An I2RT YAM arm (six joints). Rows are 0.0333 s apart.
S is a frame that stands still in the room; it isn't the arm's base.
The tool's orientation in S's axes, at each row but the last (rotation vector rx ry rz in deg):
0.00, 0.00, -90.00
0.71, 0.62, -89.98
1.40, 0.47, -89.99
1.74, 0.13, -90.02
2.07, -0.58, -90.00
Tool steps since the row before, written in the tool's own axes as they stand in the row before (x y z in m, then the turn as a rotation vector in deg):
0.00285, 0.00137, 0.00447, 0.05, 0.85, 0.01
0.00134, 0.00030, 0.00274, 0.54, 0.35, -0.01
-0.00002, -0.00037, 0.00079, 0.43, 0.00, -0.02
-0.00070, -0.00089, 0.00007, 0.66, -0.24, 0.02
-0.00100, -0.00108, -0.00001, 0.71, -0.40, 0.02
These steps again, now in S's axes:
0.00137, -0.00285, 0.00447, 0.85, -0.05, 0.01
0.00030, -0.00138, 0.00272, 0.35, -0.54, -0.02
-0.00038, 0.00000, 0.00079, 0.00, -0.43, -0.03
-0.00089, 0.00070, 0.00007, -0.24, -0.66, 0.00
-0.00108, 0.00100, -0.00003, -0.40, -0.71, 0.00

